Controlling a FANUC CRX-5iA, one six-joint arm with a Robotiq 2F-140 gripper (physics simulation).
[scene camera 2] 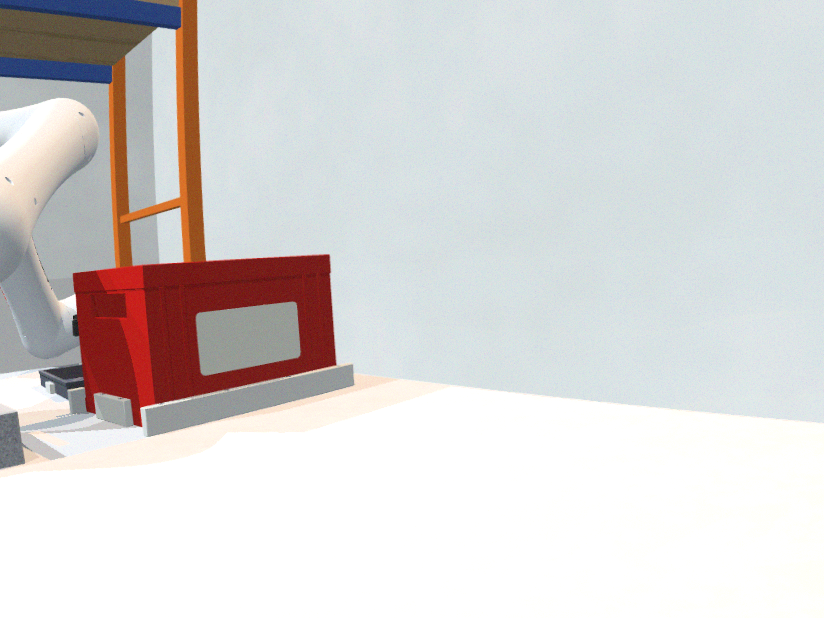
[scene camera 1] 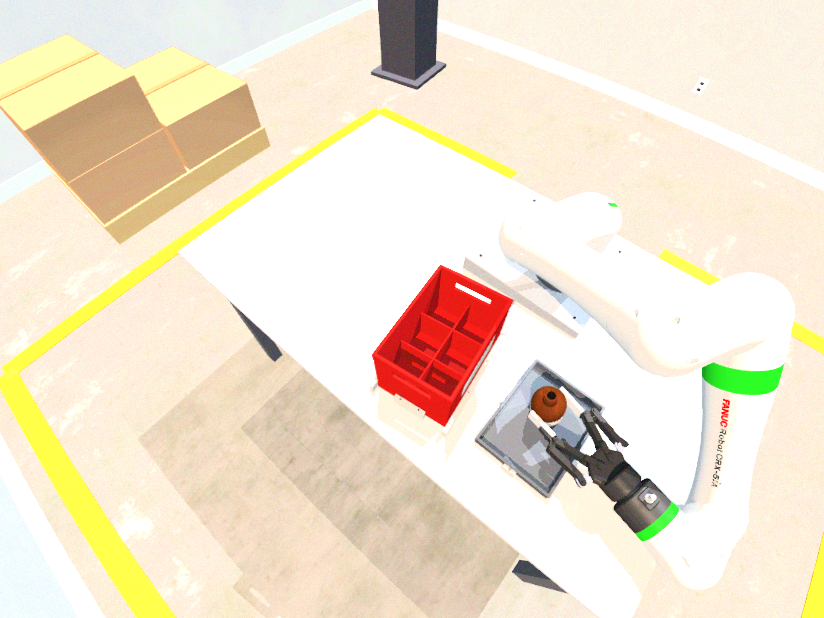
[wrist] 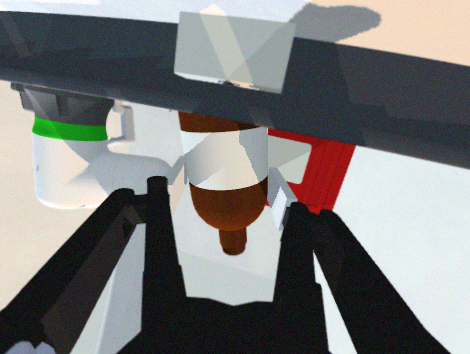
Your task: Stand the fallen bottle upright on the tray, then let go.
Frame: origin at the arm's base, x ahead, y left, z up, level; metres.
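Where they show: gripper, between the fingertips: (wrist: pixel 228 174).
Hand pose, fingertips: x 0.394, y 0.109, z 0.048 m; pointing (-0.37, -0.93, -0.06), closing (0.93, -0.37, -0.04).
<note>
Things, the pixels of their top centre, and the offset from my fingertips. "spot": a spot on its surface instead.
- brown bottle, centre of its top: (wrist: pixel 217 249) (scene camera 1: pixel 559 391) dx +0.005, dy +0.008, dz +0.084 m
- tray, centre of its top: (wrist: pixel 255 119) (scene camera 2: pixel 126 365) (scene camera 1: pixel 542 422) dx +0.022, dy +0.021, dz -0.057 m
- red crate, centre of its top: (scene camera 2: pixel 201 263) (scene camera 1: pixel 445 326) (wrist: pixel 262 187) dx +0.005, dy -0.254, dz +0.093 m
- grey block, a spot on its surface: (wrist: pixel 232 52) spot: dx +0.036, dy +0.124, dz -0.074 m
The brown bottle (scene camera 1: pixel 549 404) (wrist: pixel 227 160) with a white label is upright, its neck up in scene camera 1. In the wrist view its lower end is hidden behind the dark wall of the tray (scene camera 1: pixel 509 429) (scene camera 2: pixel 66 385) (wrist: pixel 400 105). It stands over or in the part of the tray nearer the arm's base; whether its base touches the tray floor cannot be seen. My gripper (scene camera 1: pixel 557 411) (wrist: pixel 228 174) is shut on the bottle, with a pale finger pad on each side of the label. The bottle does not show in scene camera 2.
A red crate (scene camera 1: pixel 406 392) (scene camera 2: pixel 119 345) (wrist: pixel 332 175) with compartments stands beside the tray, edged by low grey blocks. A grey block (wrist: pixel 232 52) sits against the tray's outer wall. Cardboard boxes (scene camera 1: pixel 99 126) stand beyond the table. A shelf rack (scene camera 2: pixel 191 133) rises behind the crate.
</note>
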